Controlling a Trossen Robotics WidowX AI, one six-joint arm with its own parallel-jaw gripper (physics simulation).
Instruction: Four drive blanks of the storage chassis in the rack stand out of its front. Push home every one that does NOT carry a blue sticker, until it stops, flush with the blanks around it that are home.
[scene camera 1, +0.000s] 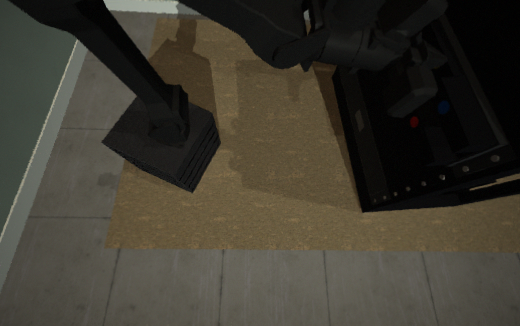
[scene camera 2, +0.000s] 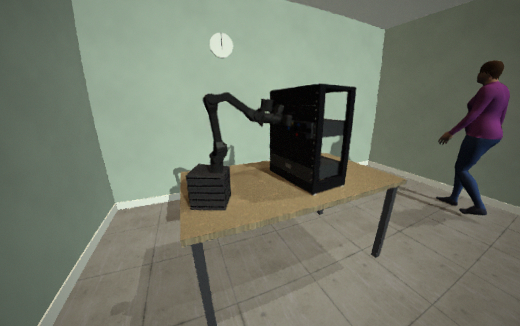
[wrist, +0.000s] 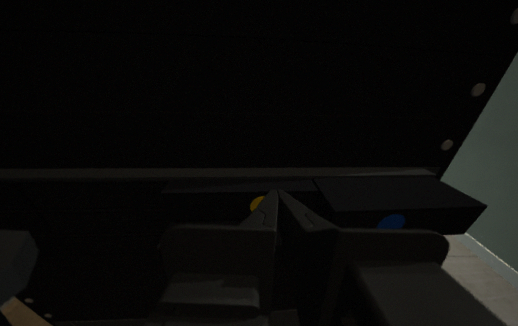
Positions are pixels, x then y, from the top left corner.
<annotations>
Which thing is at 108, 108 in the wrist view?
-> A black rack.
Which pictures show the black rack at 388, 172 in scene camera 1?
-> Scene camera 1, scene camera 2 and the wrist view: all of them.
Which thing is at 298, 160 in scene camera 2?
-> A black rack.
</annotations>
